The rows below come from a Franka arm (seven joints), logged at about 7 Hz.
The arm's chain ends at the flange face. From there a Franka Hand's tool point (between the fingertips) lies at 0.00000 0.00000 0.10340 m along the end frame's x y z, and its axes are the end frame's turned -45 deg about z.
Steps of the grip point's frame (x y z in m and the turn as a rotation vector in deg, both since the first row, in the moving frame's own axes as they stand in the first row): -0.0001, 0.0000, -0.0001, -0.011, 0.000, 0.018; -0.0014, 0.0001, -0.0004, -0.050, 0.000, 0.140; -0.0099, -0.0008, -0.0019, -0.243, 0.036, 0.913; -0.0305, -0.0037, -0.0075, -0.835, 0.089, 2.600; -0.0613, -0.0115, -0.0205, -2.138, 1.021, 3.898; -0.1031, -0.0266, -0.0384, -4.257, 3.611, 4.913; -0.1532, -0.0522, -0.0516, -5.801, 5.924, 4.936; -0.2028, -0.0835, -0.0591, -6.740, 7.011, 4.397
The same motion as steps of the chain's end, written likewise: -0.0001, 0.0001, -0.0001, -0.008, 0.008, 0.018; -0.0010, 0.0010, -0.0004, -0.035, 0.035, 0.140; -0.0079, 0.0062, -0.0019, -0.146, 0.197, 0.913; -0.0253, 0.0180, -0.0075, -0.528, 0.653, 2.600; -0.0555, 0.0337, -0.0204, -0.790, 2.234, 3.898; -0.1017, 0.0528, -0.0379, -0.457, 5.564, 4.913; -0.1601, 0.0709, -0.0505, 0.087, 8.291, 4.936; -0.2199, 0.0840, -0.0576, 0.192, 9.723, 4.397
